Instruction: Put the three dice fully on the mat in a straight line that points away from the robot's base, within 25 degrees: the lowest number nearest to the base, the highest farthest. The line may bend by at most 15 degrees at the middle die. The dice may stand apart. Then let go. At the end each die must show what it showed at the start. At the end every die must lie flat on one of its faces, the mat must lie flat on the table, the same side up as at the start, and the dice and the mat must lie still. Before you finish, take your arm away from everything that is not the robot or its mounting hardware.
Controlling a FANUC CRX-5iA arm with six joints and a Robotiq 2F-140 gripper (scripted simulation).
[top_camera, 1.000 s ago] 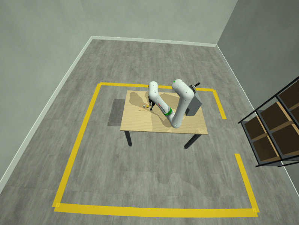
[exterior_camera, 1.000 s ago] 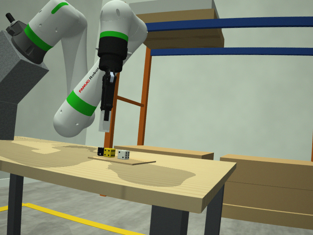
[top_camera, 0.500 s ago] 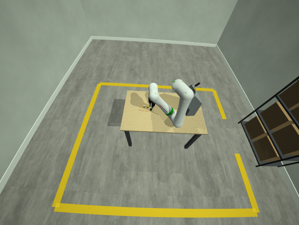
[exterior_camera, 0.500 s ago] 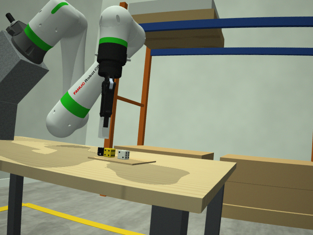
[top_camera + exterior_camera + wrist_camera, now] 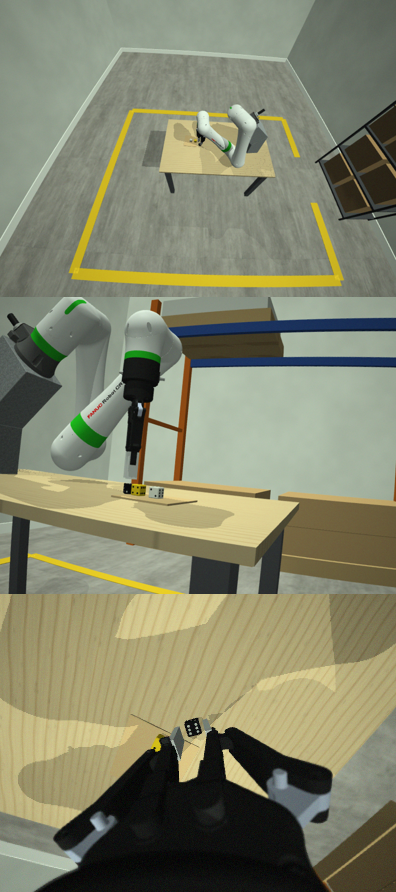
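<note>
The black die is 6 cm below my hand. Round my hand: tan mat 9 cm ahead, 6 cm to the right, 7 cm below; white die 9 cm ahead, 6 cm to the right, 5 cm below; yellow die 4 cm ahead, 5 cm to the right, 5 cm below.
</note>
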